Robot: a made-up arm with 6 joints. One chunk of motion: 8 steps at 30 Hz.
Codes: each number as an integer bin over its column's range. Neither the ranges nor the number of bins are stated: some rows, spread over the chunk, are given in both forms.
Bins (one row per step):
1: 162 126 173 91 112 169
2: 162 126 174 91 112 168
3: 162 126 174 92 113 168
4: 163 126 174 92 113 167
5: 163 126 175 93 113 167
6: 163 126 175 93 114 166
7: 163 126 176 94 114 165
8: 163 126 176 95 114 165
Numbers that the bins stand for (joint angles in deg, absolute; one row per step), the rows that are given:
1: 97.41 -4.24 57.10 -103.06 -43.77 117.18
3: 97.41 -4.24 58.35 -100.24 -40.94 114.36
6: 100.24 -4.24 59.61 -97.41 -38.12 108.71
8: 100.24 -4.24 60.86 -91.77 -38.12 105.89
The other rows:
2: 97.41 -4.24 58.35 -103.06 -43.77 114.36
4: 100.24 -4.24 58.35 -100.24 -40.94 111.53
5: 100.24 -4.24 59.61 -97.41 -40.94 111.53
7: 100.24 -4.24 60.86 -94.59 -38.12 105.89

